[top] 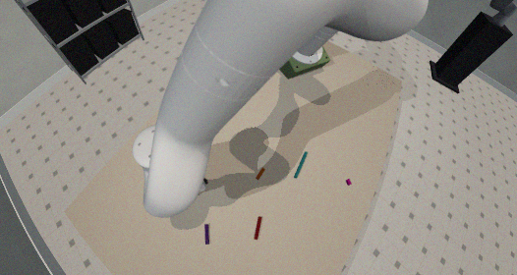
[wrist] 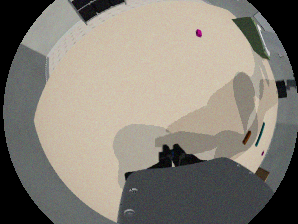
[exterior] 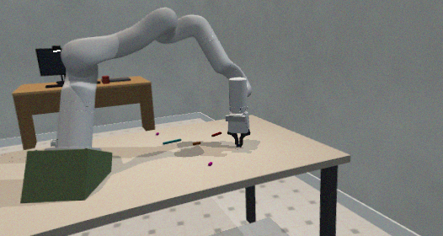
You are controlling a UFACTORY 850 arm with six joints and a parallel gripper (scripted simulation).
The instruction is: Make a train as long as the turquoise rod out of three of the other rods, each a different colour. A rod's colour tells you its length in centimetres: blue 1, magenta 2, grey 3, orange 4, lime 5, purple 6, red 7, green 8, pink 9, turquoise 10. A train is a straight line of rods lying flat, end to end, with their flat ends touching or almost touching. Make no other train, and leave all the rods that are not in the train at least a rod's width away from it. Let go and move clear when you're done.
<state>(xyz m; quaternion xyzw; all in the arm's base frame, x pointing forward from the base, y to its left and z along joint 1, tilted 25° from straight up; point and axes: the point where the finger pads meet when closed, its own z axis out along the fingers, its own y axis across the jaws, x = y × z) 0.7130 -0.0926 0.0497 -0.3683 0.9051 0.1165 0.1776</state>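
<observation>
The turquoise rod lies 25 cm behind my hand, 26 cm to the left of it and 2 cm below it. Round my hand: purple rod (9 cm ahead, 11 cm to the left, 2 cm below); orange rod (16 cm behind, 15 cm to the left, 2 cm below); blue rod (2 cm below).
</observation>
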